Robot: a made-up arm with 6 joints.
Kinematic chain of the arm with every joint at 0, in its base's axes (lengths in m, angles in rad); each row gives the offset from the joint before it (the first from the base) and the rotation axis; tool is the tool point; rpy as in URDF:
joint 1: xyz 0 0 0.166 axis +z
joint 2: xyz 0 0 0 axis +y
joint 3: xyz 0.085 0 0.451 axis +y
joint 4: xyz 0.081 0 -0.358 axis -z
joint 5: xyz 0 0 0 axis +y
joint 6: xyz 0.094 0 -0.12 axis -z
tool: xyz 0 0 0 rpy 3.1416 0 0
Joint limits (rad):
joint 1: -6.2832..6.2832
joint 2: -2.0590..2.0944
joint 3: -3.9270..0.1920
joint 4: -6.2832..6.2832
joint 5: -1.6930..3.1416
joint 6: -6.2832..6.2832
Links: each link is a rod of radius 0.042 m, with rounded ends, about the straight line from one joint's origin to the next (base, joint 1, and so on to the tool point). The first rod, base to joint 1, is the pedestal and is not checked.
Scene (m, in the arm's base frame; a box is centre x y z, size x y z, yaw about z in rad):
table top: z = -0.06
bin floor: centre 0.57 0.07 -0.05 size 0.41 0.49 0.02 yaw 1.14
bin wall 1: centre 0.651 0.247 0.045 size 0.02 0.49 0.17 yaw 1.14
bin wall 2: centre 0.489 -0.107 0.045 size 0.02 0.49 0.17 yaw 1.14
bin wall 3: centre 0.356 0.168 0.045 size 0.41 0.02 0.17 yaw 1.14
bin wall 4: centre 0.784 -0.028 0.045 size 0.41 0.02 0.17 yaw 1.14
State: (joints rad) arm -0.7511 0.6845 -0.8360 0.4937 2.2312 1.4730
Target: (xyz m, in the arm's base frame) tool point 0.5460 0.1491 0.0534
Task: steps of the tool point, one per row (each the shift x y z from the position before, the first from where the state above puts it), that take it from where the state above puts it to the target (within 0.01 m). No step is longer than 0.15 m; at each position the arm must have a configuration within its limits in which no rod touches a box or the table.
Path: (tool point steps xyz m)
1: -0.0014 0.0561 0.0963
2: -0.0270 0.0657 0.0782
3: -0.0490 0.0667 0.0555
4: -0.0650 0.0601 0.0304
5: 0.0901 -0.0200 -0.0074
6: 0.0932 -0.0006 -0.0364
7: 0.0861 0.0198 -0.0641
8: 0.0689 0.0382 -0.0890
9: 0.0431 0.0509 -0.1092

